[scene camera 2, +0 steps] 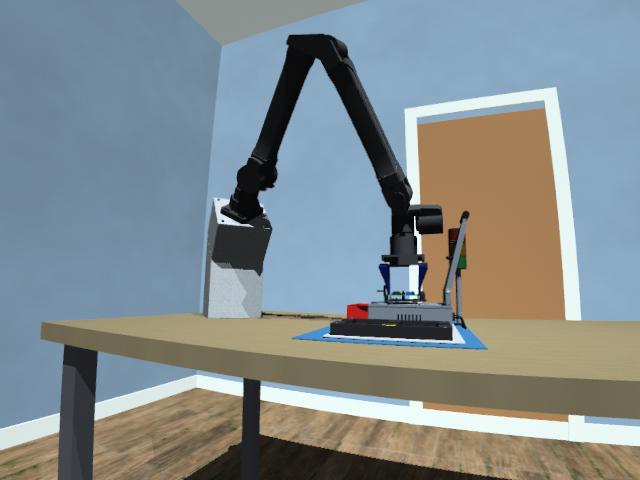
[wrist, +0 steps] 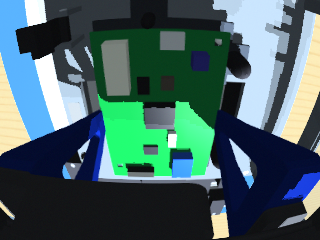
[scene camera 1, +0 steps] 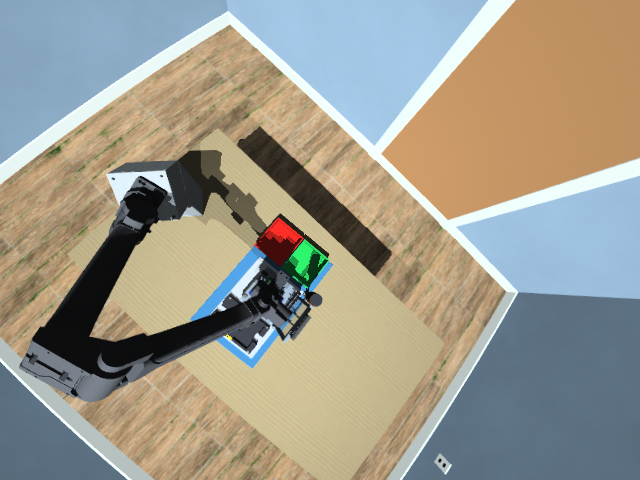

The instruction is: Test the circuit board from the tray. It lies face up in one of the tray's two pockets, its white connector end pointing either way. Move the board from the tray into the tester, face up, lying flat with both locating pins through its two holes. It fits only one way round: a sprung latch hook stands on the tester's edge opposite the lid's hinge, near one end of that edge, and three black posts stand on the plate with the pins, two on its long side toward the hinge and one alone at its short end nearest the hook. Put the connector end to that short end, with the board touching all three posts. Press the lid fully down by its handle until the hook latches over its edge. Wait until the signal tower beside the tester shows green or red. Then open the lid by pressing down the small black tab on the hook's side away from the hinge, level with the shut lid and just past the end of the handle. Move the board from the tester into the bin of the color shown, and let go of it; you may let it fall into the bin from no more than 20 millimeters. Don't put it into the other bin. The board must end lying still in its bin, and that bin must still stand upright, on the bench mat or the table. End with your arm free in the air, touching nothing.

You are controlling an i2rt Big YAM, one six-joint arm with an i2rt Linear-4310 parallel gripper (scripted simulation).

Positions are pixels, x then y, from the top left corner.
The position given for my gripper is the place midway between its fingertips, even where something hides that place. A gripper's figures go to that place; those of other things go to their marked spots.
Scene:
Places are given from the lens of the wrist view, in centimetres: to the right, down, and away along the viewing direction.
my gripper [wrist: 159, 118]: 0, 0, 13
green circuit board [wrist: 159, 90]: 0, -2, 12
grey tester [wrist: 277, 42]: 8, -5, 12
The marked spots on the grey tester and the green circuit board are 9 cm apart.

